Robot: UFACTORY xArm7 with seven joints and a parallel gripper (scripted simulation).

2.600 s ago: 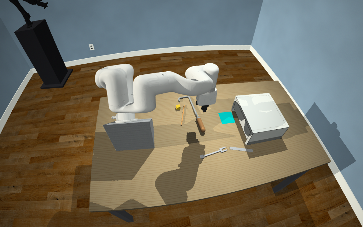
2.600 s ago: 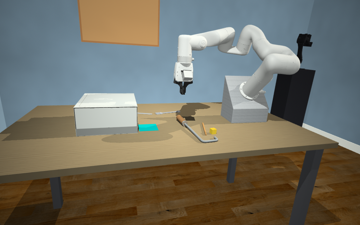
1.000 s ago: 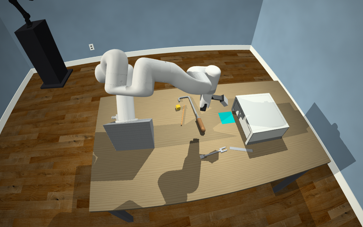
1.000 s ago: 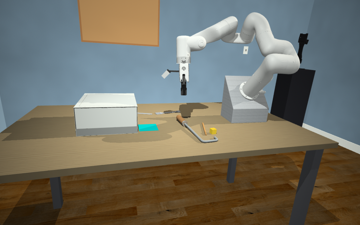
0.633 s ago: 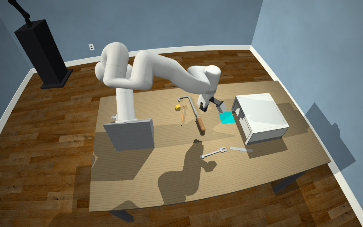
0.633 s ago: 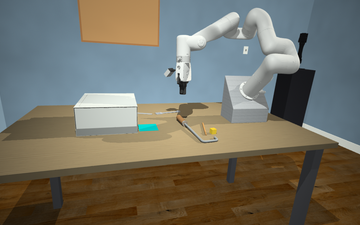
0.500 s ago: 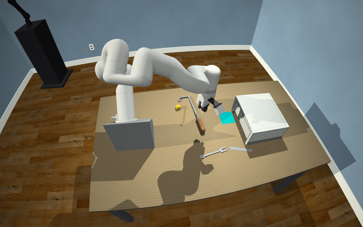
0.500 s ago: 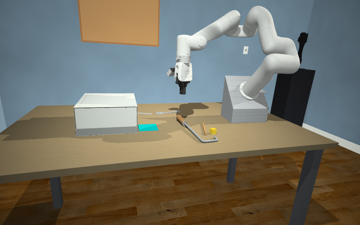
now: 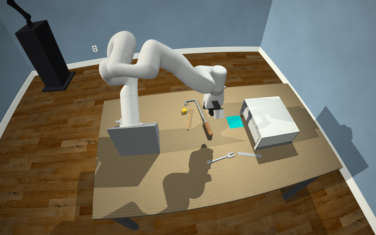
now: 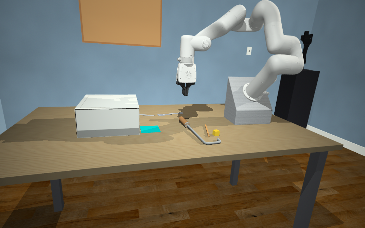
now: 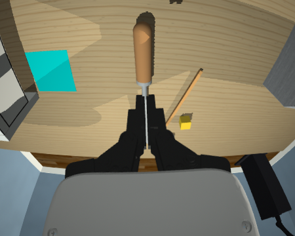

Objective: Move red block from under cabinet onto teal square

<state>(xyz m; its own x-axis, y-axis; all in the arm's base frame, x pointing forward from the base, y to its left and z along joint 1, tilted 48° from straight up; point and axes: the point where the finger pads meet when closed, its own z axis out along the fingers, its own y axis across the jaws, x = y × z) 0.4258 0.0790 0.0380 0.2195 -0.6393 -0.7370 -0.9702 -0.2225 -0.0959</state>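
The hooked tool with wooden handle is 17 cm below my hand, 11 cm to the left of it and 6 cm behind it. Round my hand: grey forked tool: 19 cm to the right, 18 cm below, 6 cm ahead; then teal square: 19 cm below, 19 cm ahead, 8 cm to the left; then thin wooden stick: 18 cm below, 11 cm to the left, 11 cm behind.
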